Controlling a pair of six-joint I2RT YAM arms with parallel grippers.
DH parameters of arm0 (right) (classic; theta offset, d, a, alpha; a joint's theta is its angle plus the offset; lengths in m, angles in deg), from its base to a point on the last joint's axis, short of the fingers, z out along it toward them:
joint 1: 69.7 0.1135 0.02 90
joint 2: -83.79 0 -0.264 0
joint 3: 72.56 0 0.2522 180
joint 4: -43.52 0 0.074 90
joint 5: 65.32 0 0 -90
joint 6: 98.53 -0.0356 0 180
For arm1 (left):
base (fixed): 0 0 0 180
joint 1: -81.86 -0.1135 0.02 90
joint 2: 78.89 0 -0.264 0
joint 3: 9.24 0 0.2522 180
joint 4: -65.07 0 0.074 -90
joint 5: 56.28 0 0 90
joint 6: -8.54 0.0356 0 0
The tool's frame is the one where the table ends.
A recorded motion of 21 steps. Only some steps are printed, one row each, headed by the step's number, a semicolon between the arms.
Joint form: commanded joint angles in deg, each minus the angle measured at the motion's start. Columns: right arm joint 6, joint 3, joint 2, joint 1, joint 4, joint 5; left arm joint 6, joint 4, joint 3, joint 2, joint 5, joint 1.
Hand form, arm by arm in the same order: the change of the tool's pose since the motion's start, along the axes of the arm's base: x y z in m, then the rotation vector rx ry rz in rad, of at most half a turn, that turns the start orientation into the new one. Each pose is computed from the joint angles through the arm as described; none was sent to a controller.
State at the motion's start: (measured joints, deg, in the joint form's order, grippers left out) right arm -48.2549 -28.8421 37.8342 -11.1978 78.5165 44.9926; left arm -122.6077 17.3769 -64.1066 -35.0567 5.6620 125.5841
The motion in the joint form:
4: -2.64 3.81 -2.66 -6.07 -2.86 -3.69; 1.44 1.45 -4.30 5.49 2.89 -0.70
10: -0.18 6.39 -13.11 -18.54 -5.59 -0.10; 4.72 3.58 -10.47 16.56 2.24 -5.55
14: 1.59 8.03 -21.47 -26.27 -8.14 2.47; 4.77 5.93 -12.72 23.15 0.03 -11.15
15: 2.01 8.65 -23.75 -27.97 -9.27 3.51; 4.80 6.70 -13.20 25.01 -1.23 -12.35
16: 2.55 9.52 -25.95 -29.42 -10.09 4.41; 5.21 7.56 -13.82 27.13 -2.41 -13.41
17: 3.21 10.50 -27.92 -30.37 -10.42 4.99; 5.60 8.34 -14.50 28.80 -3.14 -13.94
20: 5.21 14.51 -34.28 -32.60 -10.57 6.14; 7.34 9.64 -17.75 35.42 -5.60 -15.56
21: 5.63 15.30 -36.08 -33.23 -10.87 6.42; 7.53 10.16 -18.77 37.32 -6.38 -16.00
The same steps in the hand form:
4: 0.0262 0.0005 0.0191 0.0448 -0.0326 -0.1837; 0.0174 -0.0113 0.0121 0.0241 -0.0445 0.0394
10: 0.0786 -0.0056 0.0056 -0.0150 0.0146 -0.3268; 0.0605 -0.0262 0.0161 0.0661 -0.0488 0.0825
14: 0.1155 -0.0150 -0.0115 -0.0534 0.0638 -0.4086; 0.0950 -0.0240 0.0081 0.0696 -0.0046 0.1488
15: 0.1251 -0.0169 -0.0153 -0.0520 0.0739 -0.4200; 0.1036 -0.0239 0.0046 0.0643 0.0124 0.1524
16: 0.1344 -0.0183 -0.0180 -0.0517 0.0810 -0.4278; 0.1128 -0.0246 0.0008 0.0611 0.0239 0.1510
17: 0.1420 -0.0187 -0.0202 -0.0564 0.0858 -0.4299; 0.1198 -0.0262 -0.0013 0.0577 0.0263 0.1468
20: 0.1664 -0.0173 -0.0260 -0.0772 0.0989 -0.4327; 0.1455 -0.0328 -0.0108 0.0596 0.0484 0.1257
21: 0.1728 -0.0176 -0.0297 -0.0834 0.1057 -0.4355; 0.1531 -0.0347 -0.0134 0.0555 0.0561 0.1215

